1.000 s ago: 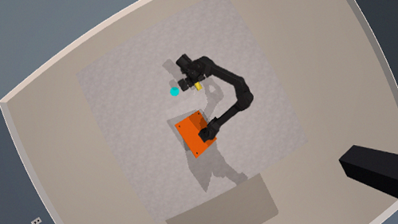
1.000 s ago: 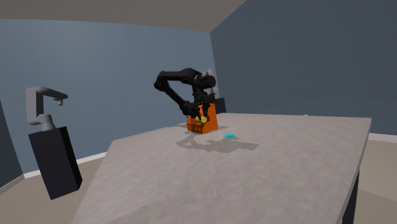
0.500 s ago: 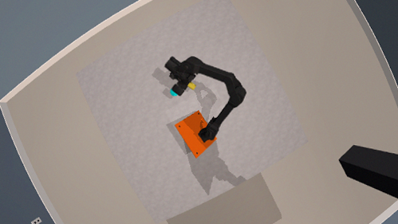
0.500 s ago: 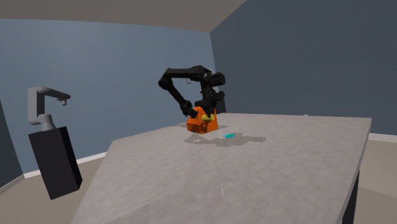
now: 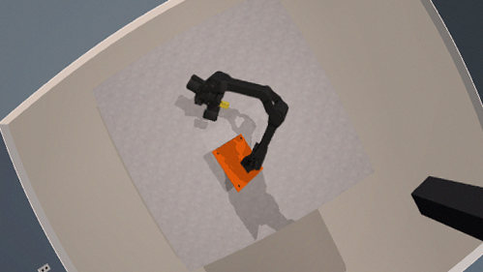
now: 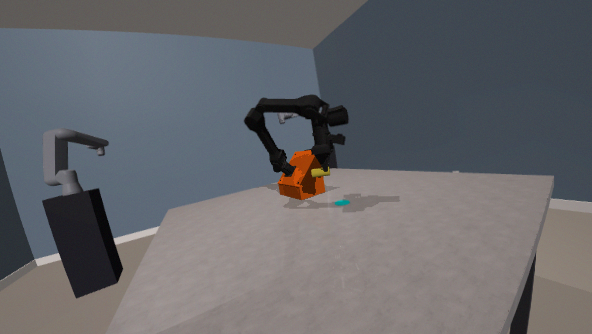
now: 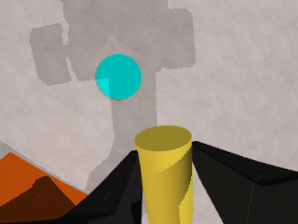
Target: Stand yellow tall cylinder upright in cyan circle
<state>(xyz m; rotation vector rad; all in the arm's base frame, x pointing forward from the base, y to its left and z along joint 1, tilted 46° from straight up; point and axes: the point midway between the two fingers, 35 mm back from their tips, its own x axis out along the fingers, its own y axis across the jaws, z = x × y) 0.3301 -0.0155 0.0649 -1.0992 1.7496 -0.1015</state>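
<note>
Right now my gripper tip is 10 mm short of the cyan circle, 50 mm to the right of it and 140 mm above it. Also, from my gripper tip: yellow tall cylinder: 20 mm behind, 10 mm to the right.
</note>
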